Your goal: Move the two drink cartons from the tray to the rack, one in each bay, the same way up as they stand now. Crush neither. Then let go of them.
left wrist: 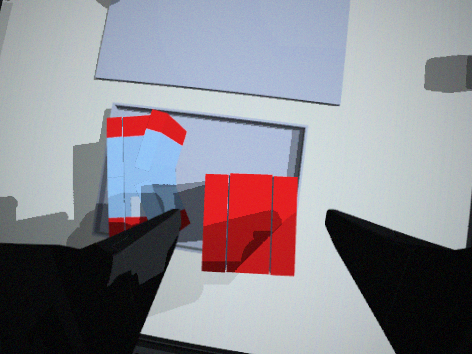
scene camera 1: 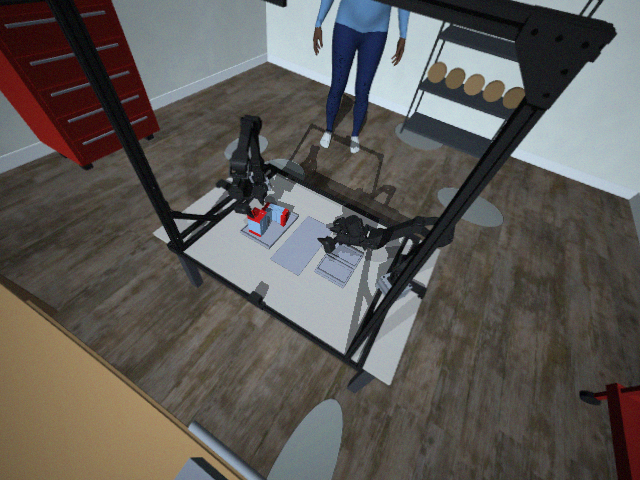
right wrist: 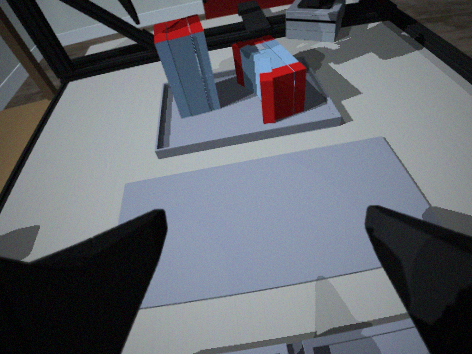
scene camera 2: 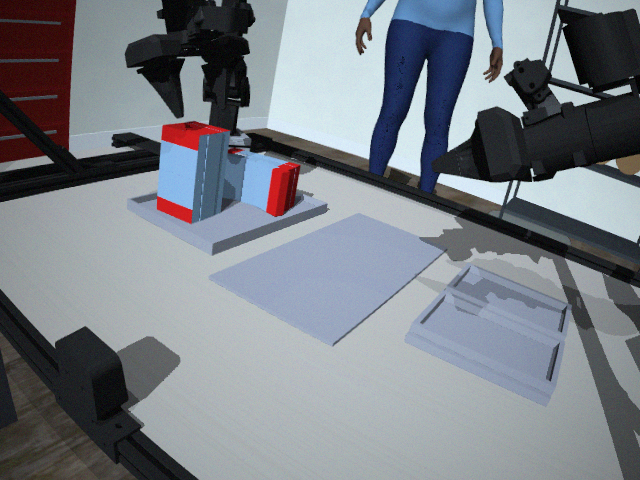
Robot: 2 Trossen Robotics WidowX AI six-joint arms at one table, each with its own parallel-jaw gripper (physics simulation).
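Pixels of known places: left gripper, fingertip midpoint: (left wrist: pixel 253 216) (scene camera 1: pixel 258 211) (right wrist: pixel 171 13) (scene camera 2: pixel 202 113); right gripper, fingertip midpoint: (scene camera 1: pixel 323 233) (right wrist: pixel 265 218) (scene camera 2: pixel 449 168); left arm's base, link origin: (scene camera 1: pixel 258 179) (right wrist: pixel 317 2).
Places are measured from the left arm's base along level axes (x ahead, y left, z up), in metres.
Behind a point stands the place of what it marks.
Note:
One carton (scene camera 1: pixel 256 223) @(x 0.338, y -0.130, z 0.041 m) (scene camera 2: pixel 178 173) @(x 0.330, y -0.137, z 0.013 m) (left wrist: pixel 250 225) @(x 0.308, y -0.115, z 0.070 m) (right wrist: pixel 190 70) @(x 0.334, y -0.091, z 0.024 m), light blue with red ends, stands upright on the tray (scene camera 1: pixel 273 236) @(x 0.373, y -0.060, z -0.049 m) (scene camera 2: pixel 268 227) @(x 0.378, y -0.018, z -0.045 m) (left wrist: pixel 235 150) @(x 0.353, y -0.057, z -0.050 m) (right wrist: pixel 250 137) @(x 0.365, y 0.003, z -0.047 m). The other carton (scene camera 1: pixel 279 212) @(x 0.291, y 0.004, z 0.018 m) (scene camera 2: pixel 258 180) @(x 0.290, y -0.009, z -0.008 m) (left wrist: pixel 122 165) @(x 0.263, y 0.010, z 0.018 m) (right wrist: pixel 282 95) @(x 0.311, y 0.031, z -0.012 m) lies on its side there, its red ends sideways and its body looking bent. The rack (scene camera 1: pixel 330 279) @(x 0.702, y 0.085, z -0.046 m) (scene camera 2: pixel 475 363) @(x 0.693, y 0.080, z -0.046 m) has two empty bays. My left gripper (scene camera 1: pixel 258 208) @(x 0.316, y -0.110, z 0.092 m) (scene camera 2: pixel 180 111) @(x 0.316, y -0.110, z 0.092 m) (left wrist: pixel 253 216) @(x 0.316, y -0.110, z 0.092 m) is open above the upright carton, whose red top shows between the fingers in the left wrist view. My right gripper (scene camera 1: pixel 324 244) @(x 0.552, y 0.106, z 0.102 m) (scene camera 2: pixel 434 166) @(x 0.552, y 0.106, z 0.102 m) (right wrist: pixel 265 218) @(x 0.552, y 0.106, z 0.102 m) is open and empty, raised near the rack.
A flat grey-blue mat (scene camera 1: pixel 302 245) @(x 0.476, y 0.051, z -0.052 m) (scene camera 2: pixel 330 273) @(x 0.497, y 0.020, z -0.052 m) (left wrist: pixel 225 45) @(x 0.456, y 0.047, z -0.052 m) (right wrist: pixel 265 215) @(x 0.468, y 0.065, z -0.052 m) lies between the tray and the rack. A dark frame surrounds the table (scene camera 2: pixel 310 403) @(x 0.688, y -0.089, z -0.056 m), with a black block (scene camera 2: pixel 90 372) @(x 0.686, y -0.249, z -0.004 m) on its front rail. A person (scene camera 1: pixel 359 67) (scene camera 2: pixel 429 77) stands behind the table.

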